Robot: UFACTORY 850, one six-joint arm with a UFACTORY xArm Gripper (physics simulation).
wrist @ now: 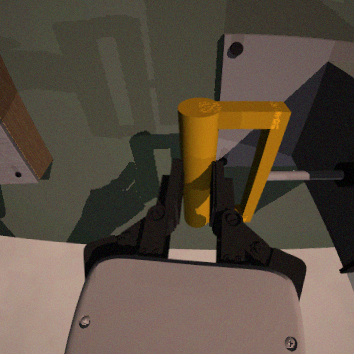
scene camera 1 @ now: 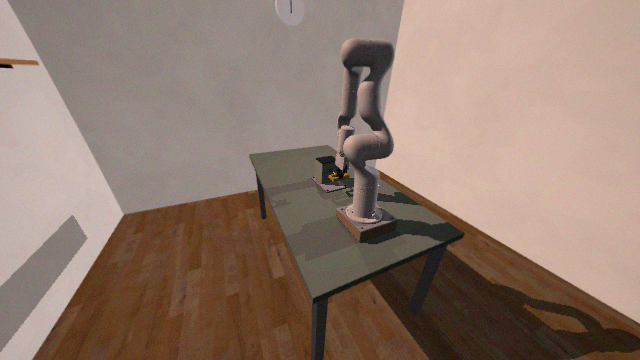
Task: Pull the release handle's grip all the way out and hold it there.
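Observation:
The release handle is a yellow frame with a thick round grip (wrist: 198, 145) (scene camera 1: 339, 176). In the wrist view the grip lies between the two black fingers of my gripper (wrist: 198, 187), which is shut on it. The frame's side bar (wrist: 262, 165) is apart from the dark housing (wrist: 330, 130) (scene camera 1: 325, 171), and a length of pale metal rod (wrist: 290, 175) shows between them. The rod enters a black collar (wrist: 346, 175) on the housing. The lower end of the frame is partly hidden behind the right finger.
The housing stands on a light grey base plate (wrist: 270, 65) (scene camera 1: 327, 188) with a dark bolt at its corner. The plate sits on the grey-green table (scene camera 1: 295, 220). The arm's wooden mounting block (wrist: 25, 125) (scene camera 1: 352, 228) is at the left in the wrist view.

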